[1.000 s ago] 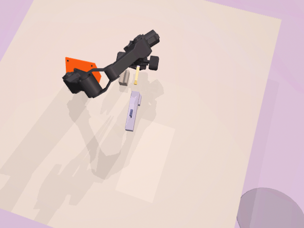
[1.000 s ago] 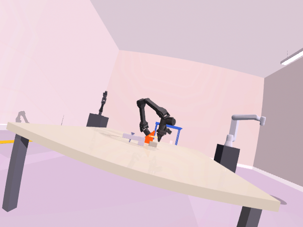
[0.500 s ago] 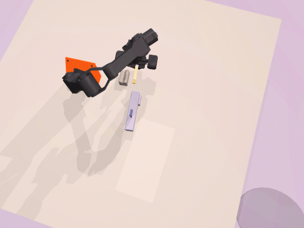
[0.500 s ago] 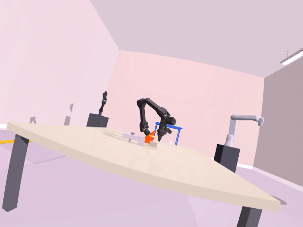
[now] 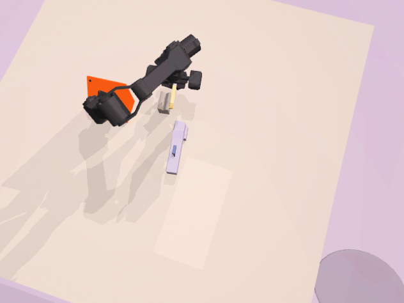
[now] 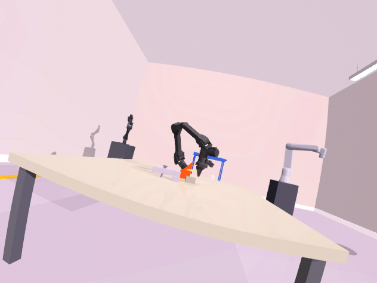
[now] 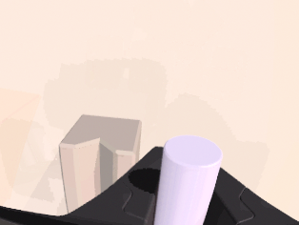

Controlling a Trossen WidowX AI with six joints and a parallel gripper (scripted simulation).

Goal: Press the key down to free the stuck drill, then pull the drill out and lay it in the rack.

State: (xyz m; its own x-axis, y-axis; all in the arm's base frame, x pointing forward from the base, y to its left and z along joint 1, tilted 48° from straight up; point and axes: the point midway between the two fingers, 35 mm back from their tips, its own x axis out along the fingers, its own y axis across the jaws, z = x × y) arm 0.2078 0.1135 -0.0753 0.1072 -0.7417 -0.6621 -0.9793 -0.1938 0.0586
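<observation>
Now: gripper tip 5 cm to the left of the rack, 4 cm above it and 3 cm past it. From my gripper tip the other things lie so: small blue key: 23 cm to the right, 8 cm ahead, 1 cm below.
</observation>
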